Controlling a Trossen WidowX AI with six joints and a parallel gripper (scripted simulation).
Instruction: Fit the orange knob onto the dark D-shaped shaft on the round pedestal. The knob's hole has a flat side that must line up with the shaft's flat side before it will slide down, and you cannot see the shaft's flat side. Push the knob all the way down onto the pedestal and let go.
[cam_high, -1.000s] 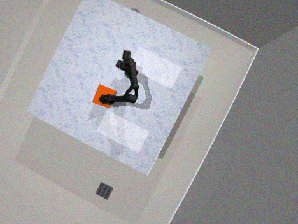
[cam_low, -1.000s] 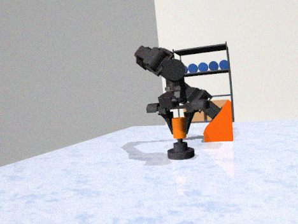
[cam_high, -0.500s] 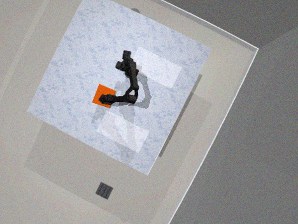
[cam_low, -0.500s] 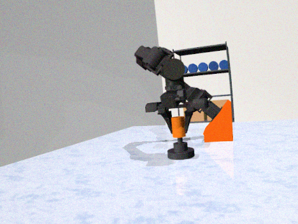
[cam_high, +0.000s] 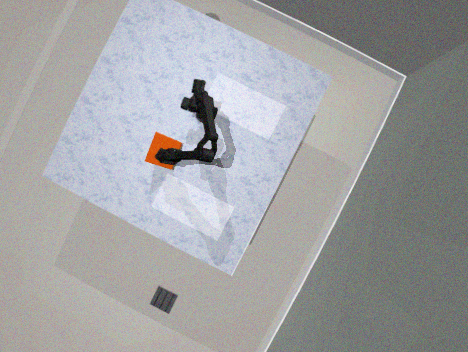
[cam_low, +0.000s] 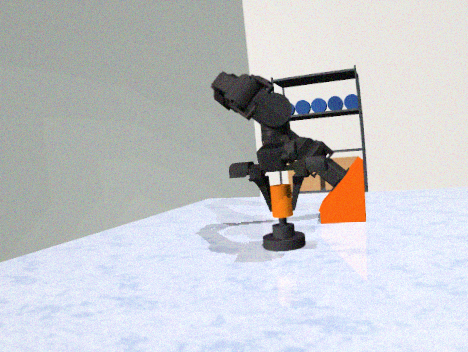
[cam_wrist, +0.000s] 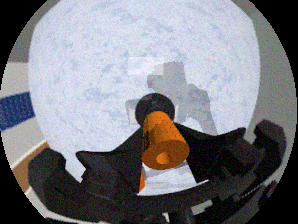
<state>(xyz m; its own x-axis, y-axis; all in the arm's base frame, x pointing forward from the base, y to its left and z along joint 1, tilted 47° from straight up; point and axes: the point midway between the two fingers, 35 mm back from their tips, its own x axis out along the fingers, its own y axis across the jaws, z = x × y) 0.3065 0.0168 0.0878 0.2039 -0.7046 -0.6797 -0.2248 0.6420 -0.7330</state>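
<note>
Now: the orange knob 20 mm above my gripper tip. Round my gripper tip: dark round pedestal 40 mm below.
</note>
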